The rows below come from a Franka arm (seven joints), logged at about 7 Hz.
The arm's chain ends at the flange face. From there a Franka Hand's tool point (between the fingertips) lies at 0.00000 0.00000 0.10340 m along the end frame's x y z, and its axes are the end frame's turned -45 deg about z.
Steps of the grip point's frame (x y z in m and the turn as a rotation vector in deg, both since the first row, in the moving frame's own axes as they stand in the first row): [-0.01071, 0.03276, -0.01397, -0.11, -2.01, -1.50]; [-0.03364, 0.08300, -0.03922, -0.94, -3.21, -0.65]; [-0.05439, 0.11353, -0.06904, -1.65, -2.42, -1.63]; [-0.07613, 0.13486, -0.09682, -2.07, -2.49, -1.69]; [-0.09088, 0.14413, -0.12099, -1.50, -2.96, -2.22]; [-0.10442, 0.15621, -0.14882, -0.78, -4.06, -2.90]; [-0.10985, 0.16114, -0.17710, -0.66, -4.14, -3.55]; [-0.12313, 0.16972, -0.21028, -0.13, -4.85, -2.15]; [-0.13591, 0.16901, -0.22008, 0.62, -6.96, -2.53]
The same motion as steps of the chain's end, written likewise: [0.01798, 0.02800, -0.01391, -1.50, -1.34, -1.50]; [0.03777, 0.07717, -0.03904, -2.93, -1.61, -0.65]; [0.04273, 0.11353, -0.06890, -2.88, -0.54, -1.63]; [0.04198, 0.14337, -0.09665, -3.22, -0.30, -1.69]; [0.03940, 0.16045, -0.12082, -3.15, -1.03, -2.22]; [0.04065, 0.17802, -0.14855, -3.42, -2.32, -2.90]; [0.04051, 0.18537, -0.17682, -3.39, -2.46, -3.55]; [0.03884, 0.20062, -0.20991, -3.52, -3.34, -2.15]; [0.03287, 0.20733, -0.21931, -4.48, -5.36, -2.53]
